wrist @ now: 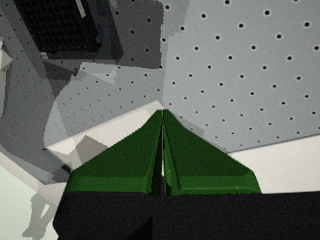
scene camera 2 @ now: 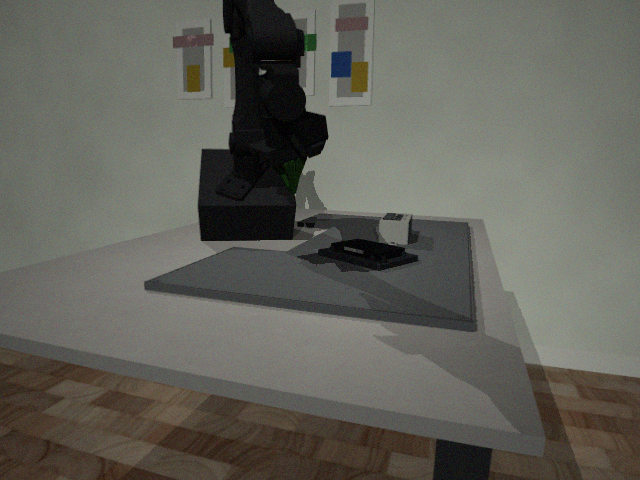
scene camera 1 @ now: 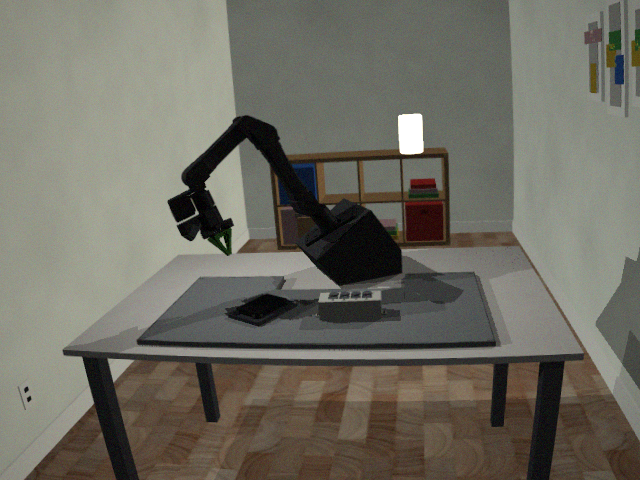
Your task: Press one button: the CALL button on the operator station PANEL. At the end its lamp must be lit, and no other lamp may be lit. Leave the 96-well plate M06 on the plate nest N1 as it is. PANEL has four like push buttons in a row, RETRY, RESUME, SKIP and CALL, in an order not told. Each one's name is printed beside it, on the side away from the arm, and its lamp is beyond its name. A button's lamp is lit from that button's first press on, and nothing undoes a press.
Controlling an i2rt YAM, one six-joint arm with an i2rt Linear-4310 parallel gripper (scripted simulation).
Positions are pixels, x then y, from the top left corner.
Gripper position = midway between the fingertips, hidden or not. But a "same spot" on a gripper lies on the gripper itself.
my gripper: wrist; scene camera 2; scene camera 1 229,254
same spot on my gripper: (scene camera 2: pixel 289 163) = (wrist: pixel 224 177)
